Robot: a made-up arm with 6 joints. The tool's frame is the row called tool.
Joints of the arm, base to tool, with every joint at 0 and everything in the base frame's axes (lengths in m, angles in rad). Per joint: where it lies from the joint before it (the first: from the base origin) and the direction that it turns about. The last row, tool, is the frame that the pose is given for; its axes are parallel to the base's.
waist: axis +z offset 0 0 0.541
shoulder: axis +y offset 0.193 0 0
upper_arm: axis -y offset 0 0 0.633
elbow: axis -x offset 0 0 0.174
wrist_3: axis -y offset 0.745 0 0
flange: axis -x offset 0.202 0 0
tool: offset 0 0 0
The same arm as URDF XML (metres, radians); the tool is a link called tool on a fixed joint. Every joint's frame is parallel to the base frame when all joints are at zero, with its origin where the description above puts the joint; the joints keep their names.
<robot name="arm">
  <joint name="waist" type="continuous">
    <parent link="base"/>
    <child link="link1"/>
    <origin xyz="0.0000 0.0000 0.5410" rpy="0.0000 0.0000 0.0000"/>
    <axis xyz="0 0 1"/>
  </joint>
  <joint name="shoulder" type="continuous">
    <parent link="link1"/>
    <child link="link2"/>
    <origin xyz="0.1930 0.0000 0.0000" rpy="0.0000 0.0000 0.0000"/>
    <axis xyz="0 1 0"/>
  </joint>
  <joint name="upper_arm" type="continuous">
    <parent link="link2"/>
    <child link="link3"/>
    <origin xyz="0.0000 0.0000 0.6330" rpy="0.0000 0.0000 0.0000"/>
    <axis xyz="0 -1 0"/>
  </joint>
  <joint name="elbow" type="continuous">
    <parent link="link3"/>
    <child link="link4"/>
    <origin xyz="0.0000 0.0000 0.1740" rpy="0.0000 0.0000 0.0000"/>
    <axis xyz="-1 0 0"/>
  </joint>
  <joint name="wrist_3" type="continuous">
    <parent link="link4"/>
    <child link="link5"/>
    <origin xyz="0.7450 0.0000 0.0000" rpy="0.0000 0.0000 0.0000"/>
    <axis xyz="0 -1 0"/>
  </joint>
  <joint name="flange" type="continuous">
    <parent link="link5"/>
    <child link="link6"/>
    <origin xyz="0.2020 0.0000 0.0000" rpy="0.0000 0.0000 0.0000"/>
    <axis xyz="-1 0 0"/>
  </joint>
  <joint name="tool_joint" type="fixed">
    <parent link="link6"/>
    <child link="tool"/>
    <origin xyz="0.0000 0.0000 0.0000" rpy="0.0000 0.0000 0.0000"/>
  </joint>
  <link name="base"/>
  <link name="link1"/>
  <link name="link2"/>
  <link name="link3"/>
  <link name="link4"/>
  <link name="link5"/>
  <link name="link6"/>
  <link name="tool"/>
</robot>

